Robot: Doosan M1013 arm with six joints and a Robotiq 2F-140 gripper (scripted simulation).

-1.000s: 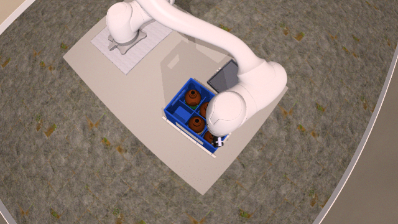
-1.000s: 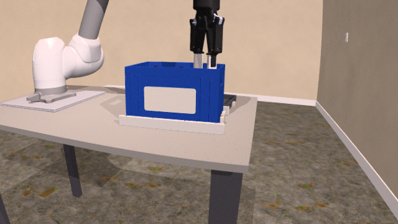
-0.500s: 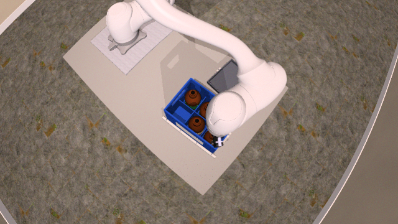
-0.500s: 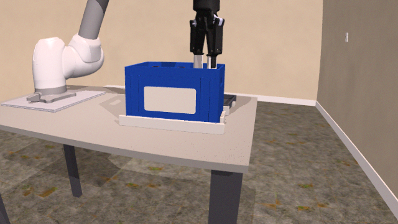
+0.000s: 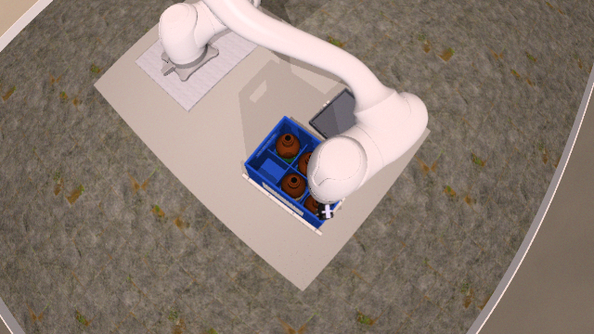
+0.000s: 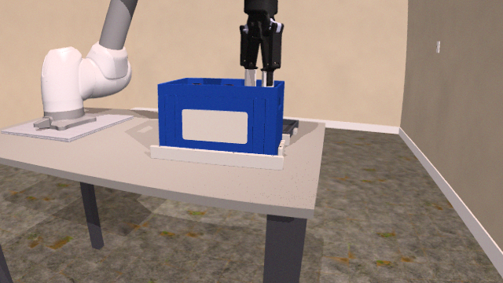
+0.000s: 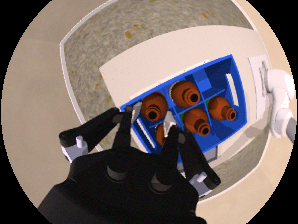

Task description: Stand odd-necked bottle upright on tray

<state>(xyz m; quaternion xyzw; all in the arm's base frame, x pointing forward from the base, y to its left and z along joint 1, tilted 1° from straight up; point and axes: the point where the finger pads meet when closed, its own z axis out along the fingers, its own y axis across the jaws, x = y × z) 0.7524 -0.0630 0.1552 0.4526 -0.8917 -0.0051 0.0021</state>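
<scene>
Right now my hand is 90 mm above the bottle. Also, from my hand: crate 100 mm behind, 90 mm below, 30 mm to the left; dark grey tray 290 mm to the left, 160 mm below, 100 mm behind.
</scene>
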